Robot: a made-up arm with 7 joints.
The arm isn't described. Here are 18 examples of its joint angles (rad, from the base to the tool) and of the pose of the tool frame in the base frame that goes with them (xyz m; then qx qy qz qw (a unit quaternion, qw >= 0)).
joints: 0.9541 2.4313 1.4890 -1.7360 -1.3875 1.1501 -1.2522
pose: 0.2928 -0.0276 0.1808 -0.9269 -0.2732 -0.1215 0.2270
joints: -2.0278 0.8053 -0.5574 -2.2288 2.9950 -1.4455 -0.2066
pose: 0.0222 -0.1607 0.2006 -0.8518 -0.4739 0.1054 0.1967
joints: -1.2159 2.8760 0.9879 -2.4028 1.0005 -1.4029 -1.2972
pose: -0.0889 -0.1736 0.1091 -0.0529 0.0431 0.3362 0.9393
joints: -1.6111 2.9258 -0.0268 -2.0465 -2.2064 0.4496 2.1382
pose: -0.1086 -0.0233 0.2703 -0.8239 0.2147 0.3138 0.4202
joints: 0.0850 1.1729 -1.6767 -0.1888 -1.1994 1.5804 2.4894
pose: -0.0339 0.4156 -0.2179 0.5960 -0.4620 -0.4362 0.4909
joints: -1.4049 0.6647 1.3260 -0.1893 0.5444 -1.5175 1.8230
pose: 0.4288 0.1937 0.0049 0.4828 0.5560 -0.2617 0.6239
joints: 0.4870 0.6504 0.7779 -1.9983 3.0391 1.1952 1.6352
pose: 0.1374 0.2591 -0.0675 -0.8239 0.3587 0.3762 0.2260
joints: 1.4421 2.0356 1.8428 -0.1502 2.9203 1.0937 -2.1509
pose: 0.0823 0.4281 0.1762 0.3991 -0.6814 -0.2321 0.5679
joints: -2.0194 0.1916 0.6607 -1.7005 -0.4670 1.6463 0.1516
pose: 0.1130 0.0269 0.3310 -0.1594 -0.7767 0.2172 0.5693
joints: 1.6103 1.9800 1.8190 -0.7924 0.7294 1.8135 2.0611
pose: 0.2052 0.3645 0.1724 0.3025 -0.3300 0.8929 0.0477
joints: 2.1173 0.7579 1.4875 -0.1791 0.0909 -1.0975 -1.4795
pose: -0.3561 0.1357 0.2759 0.4536 0.6609 -0.5248 0.2863
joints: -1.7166 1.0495 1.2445 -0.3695 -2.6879 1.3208 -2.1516
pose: 0.2921 0.3145 0.1902 0.2604 0.6722 -0.3046 0.6226
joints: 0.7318 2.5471 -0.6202 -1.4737 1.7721 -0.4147 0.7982
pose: 0.1849 0.3359 -0.0168 0.2166 -0.4137 0.1188 0.8762
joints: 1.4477 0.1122 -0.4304 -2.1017 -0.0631 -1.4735 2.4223
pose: -0.0490 -0.0393 -0.2750 -0.8214 -0.3467 0.4405 0.1047
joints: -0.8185 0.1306 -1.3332 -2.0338 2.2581 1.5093 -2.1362
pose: 0.0900 -0.2642 -0.0941 0.6271 0.2080 0.6405 0.3916
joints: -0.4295 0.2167 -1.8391 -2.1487 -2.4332 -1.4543 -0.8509
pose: -0.0355 -0.2125 -0.1682 -0.0268 0.2476 0.0945 0.9639
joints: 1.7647 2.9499 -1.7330 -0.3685 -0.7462 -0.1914 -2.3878
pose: 0.3474 0.3109 0.0558 0.8303 -0.0520 -0.2939 0.4707
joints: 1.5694 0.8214 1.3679 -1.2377 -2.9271 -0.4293 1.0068
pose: -0.1742 0.3662 0.0781 0.3114 0.6723 -0.5002 0.4482
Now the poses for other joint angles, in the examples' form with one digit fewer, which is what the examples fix.
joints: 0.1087 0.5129 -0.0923 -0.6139 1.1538 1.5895 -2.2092
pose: 0.098 0.208 -0.401 -0.458 -0.052 -0.580 0.672
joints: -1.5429 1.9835 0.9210 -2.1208 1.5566 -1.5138 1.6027
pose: -0.208 0.028 0.183 0.361 0.044 0.861 0.354
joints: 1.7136 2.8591 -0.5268 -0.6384 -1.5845 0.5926 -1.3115
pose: 0.285 0.359 -0.054 0.217 -0.333 0.105 0.911
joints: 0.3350 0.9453 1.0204 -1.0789 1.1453 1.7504 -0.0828
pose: 0.056 0.419 -0.076 -0.156 -0.111 0.446 0.874
